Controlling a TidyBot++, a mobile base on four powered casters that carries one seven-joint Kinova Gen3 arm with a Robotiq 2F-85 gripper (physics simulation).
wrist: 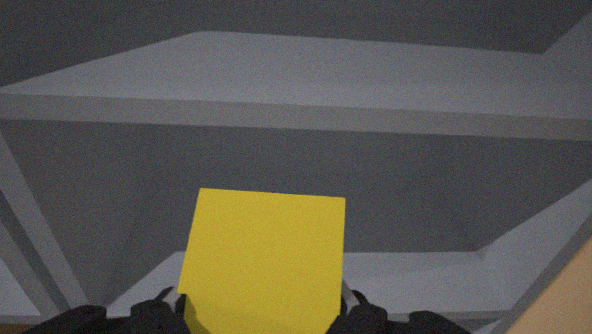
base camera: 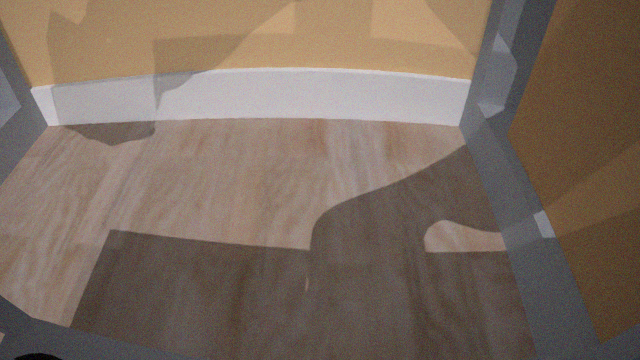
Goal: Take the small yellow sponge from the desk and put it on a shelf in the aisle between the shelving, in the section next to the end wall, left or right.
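Frame: origin at the arm's base, x back, y right, z up, level; millimetres.
Seen in the pictures: gripper, fingertip midpoint: (wrist: pixel 264 299).
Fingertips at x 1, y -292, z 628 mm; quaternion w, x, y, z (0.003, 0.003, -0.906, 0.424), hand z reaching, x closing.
Note:
Offsets run from my fingertips to a thing's middle. "spot": to the spot under its first point. Level surfaces: height alone.
The yellow sponge {dx +0, dy +14, dz +6 mm} (wrist: pixel 265 250) is at the bottom middle of the wrist view, held between the two black fingers of my gripper (wrist: pixel 264 299), which is shut on it. Behind it is a grey shelf section, with an upper shelf board {dz -34 mm} (wrist: pixel 300 75) above the sponge and a lower shelf board (wrist: pixel 410 280) behind and below it. No objects show on these two boards. The end wall (wrist: pixel 565 300) shows at the lower right of the wrist view, beside this section. The end wall (base camera: pixel 330 50) also crosses the top of the base camera view. The gripper does not show in the base camera view.
In the base camera view, grey shelving frames stand on the left (base camera: pixel 20 130) and on the right (base camera: pixel 525 260), with a brown box {spot: dx -361, dy +558, dz -834 mm} (base camera: pixel 575 115) at the right. A white baseboard (base camera: pixel 310 95) runs along the end wall. Shadows lie on the wooden floor {dz -1025 mm} (base camera: pixel 225 175).

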